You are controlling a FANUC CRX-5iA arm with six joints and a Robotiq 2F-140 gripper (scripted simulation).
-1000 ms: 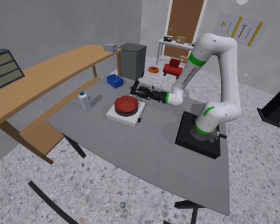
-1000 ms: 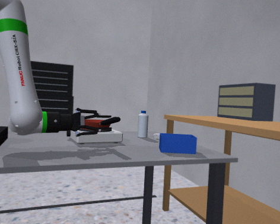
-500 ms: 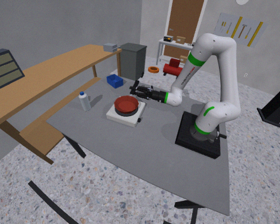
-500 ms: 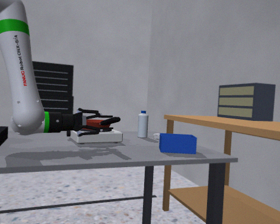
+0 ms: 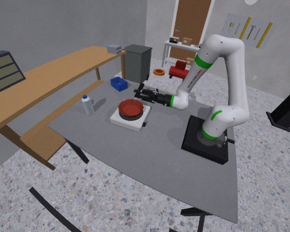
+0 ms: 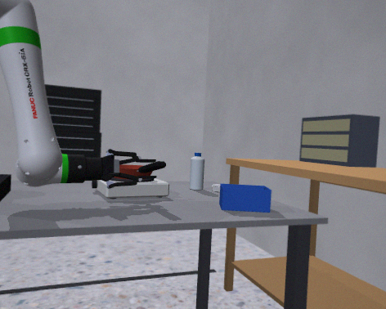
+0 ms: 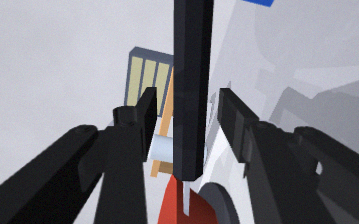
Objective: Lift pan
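Right now the pan is 10 cm to the left of my hand, 2 cm below it and 1 cm behind it. From my hand the other things lie so: hot plate (16 cm to the left, 8 cm below, 4 cm behind); white bottle (31 cm ahead, 28 cm to the left, 3 cm below).
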